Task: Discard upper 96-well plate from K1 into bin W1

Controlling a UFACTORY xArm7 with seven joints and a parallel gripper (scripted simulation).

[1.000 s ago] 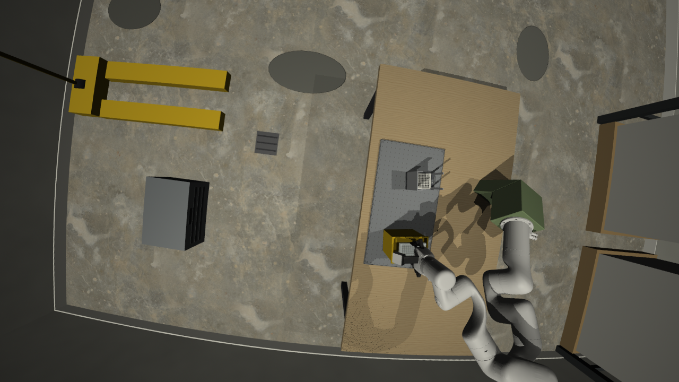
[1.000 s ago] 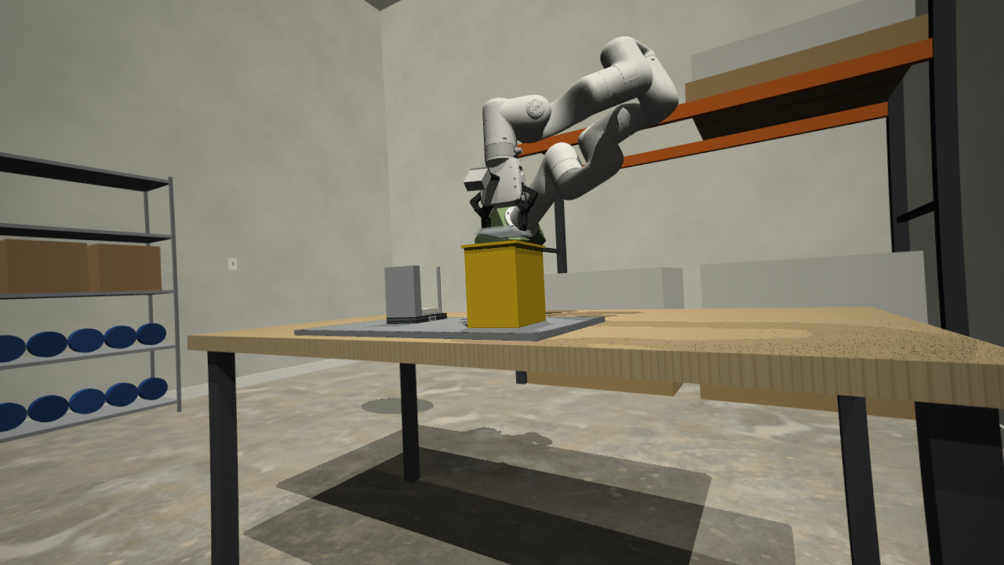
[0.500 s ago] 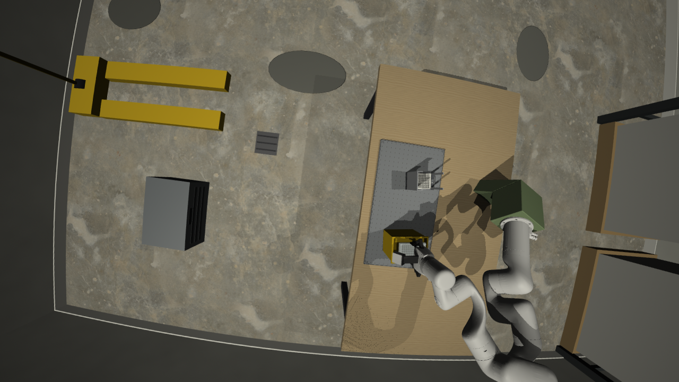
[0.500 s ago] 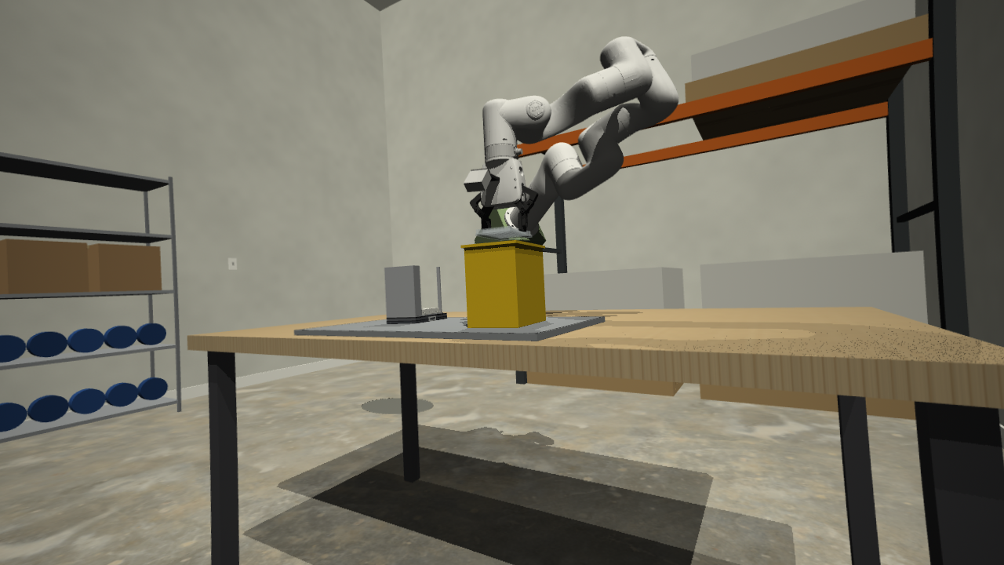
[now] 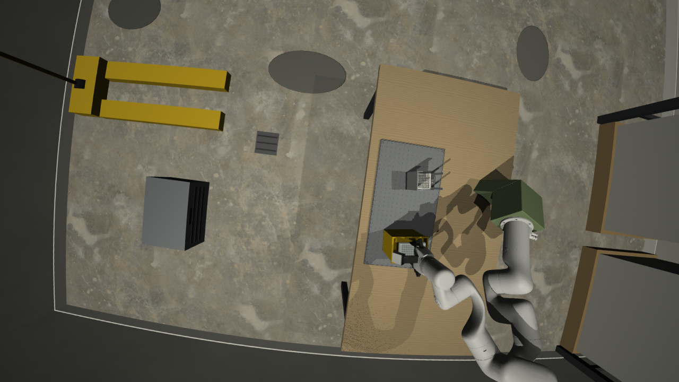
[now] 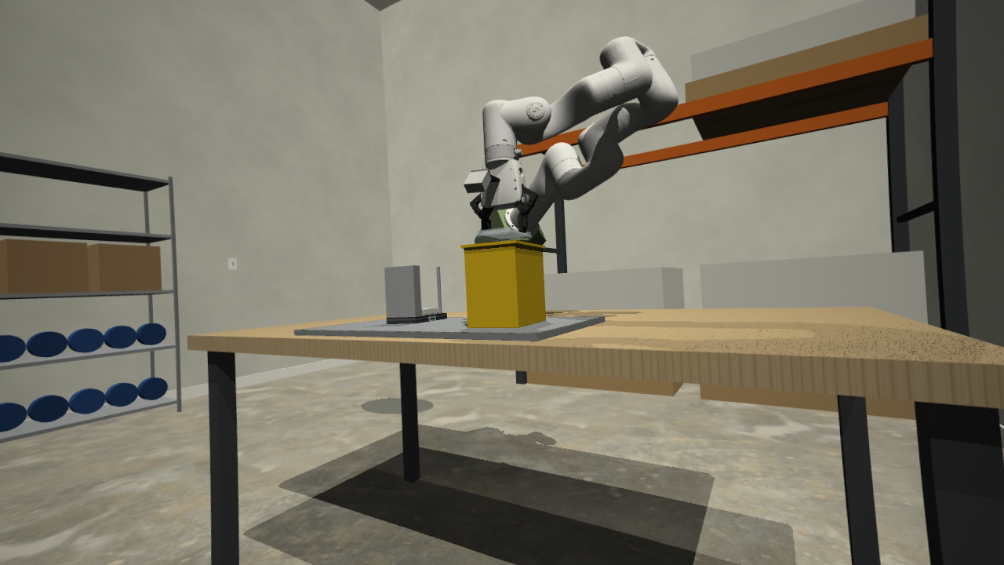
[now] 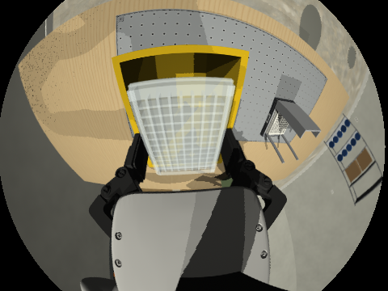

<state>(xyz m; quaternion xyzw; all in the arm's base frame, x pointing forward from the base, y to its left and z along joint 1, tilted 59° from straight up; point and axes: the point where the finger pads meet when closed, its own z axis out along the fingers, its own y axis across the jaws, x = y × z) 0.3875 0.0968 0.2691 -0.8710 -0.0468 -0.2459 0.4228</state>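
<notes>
Now: hand 130 mm above the yellow plastics bin W1.
</notes>
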